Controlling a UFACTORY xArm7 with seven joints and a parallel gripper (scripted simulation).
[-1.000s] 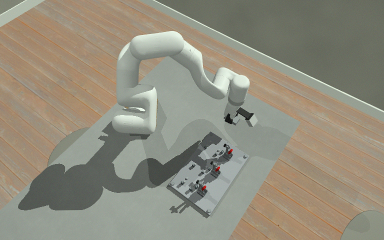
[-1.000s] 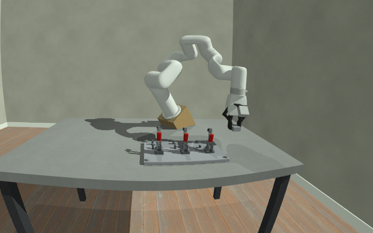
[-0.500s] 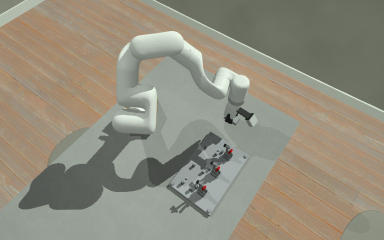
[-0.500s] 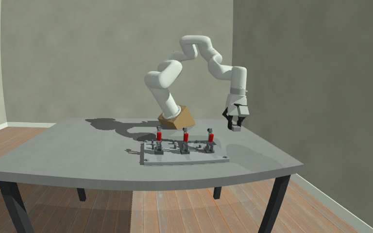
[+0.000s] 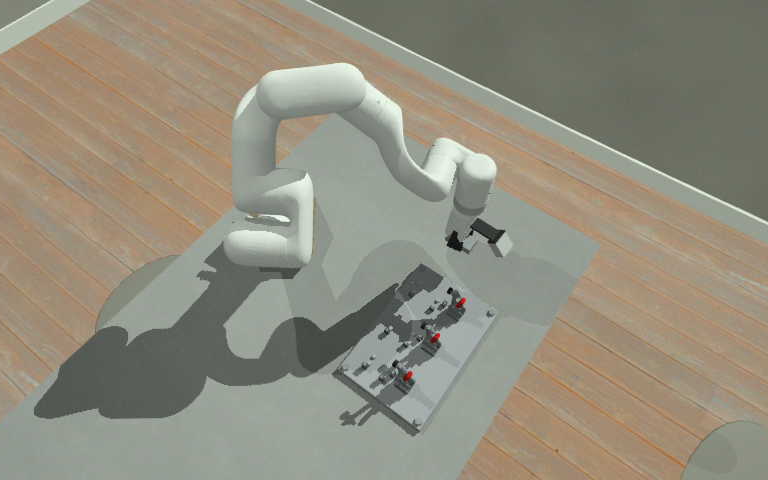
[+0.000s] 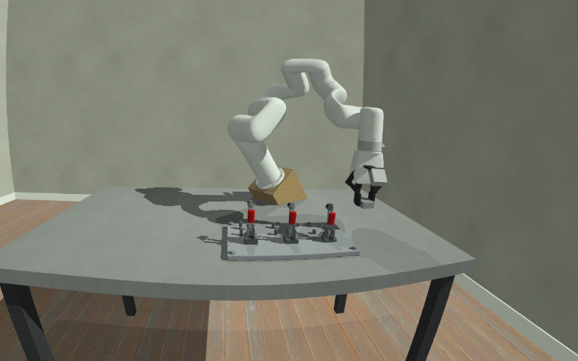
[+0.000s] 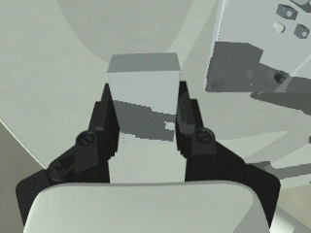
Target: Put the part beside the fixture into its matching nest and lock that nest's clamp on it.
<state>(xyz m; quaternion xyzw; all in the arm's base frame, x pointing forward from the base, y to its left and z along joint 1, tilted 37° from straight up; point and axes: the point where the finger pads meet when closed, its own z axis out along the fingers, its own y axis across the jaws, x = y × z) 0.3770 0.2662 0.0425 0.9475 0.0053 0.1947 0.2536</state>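
Now: the fixture plate 3 cm ahead of my hand, 25 cm to the right of it and 10 cm below it. Also, from my hand: part 1 cm below.
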